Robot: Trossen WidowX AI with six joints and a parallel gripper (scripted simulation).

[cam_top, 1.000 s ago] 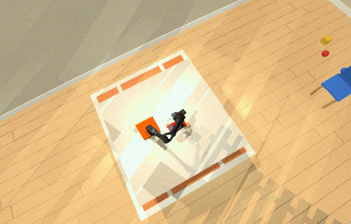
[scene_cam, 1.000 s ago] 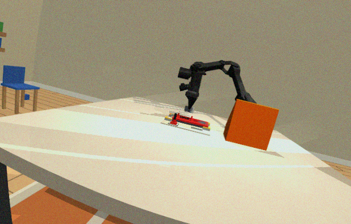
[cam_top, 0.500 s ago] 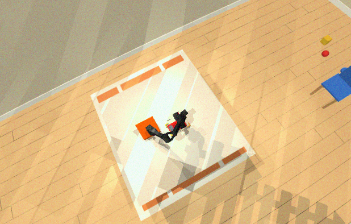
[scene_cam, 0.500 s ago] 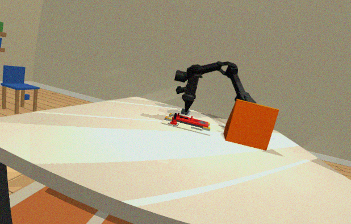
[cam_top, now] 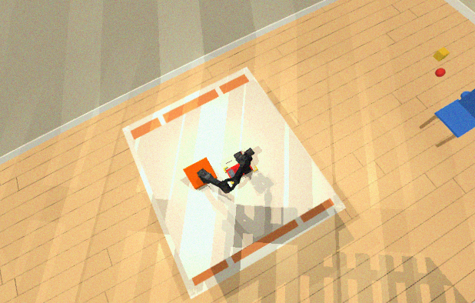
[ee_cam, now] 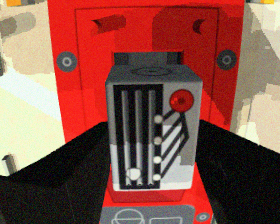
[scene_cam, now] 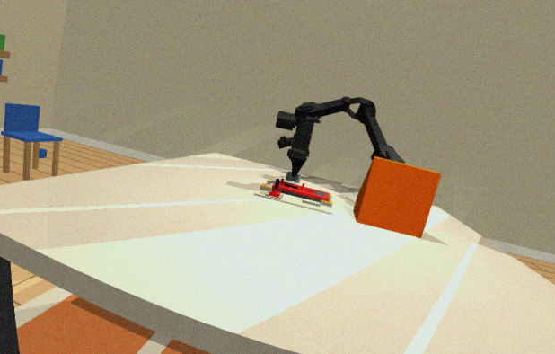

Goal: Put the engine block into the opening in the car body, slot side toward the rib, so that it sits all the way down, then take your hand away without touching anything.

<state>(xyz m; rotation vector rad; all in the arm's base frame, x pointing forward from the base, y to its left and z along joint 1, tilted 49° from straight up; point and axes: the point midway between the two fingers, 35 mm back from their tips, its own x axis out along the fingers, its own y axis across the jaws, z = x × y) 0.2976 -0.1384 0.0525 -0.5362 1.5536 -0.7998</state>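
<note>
The engine block is 1 cm below my gripper tip.
</note>
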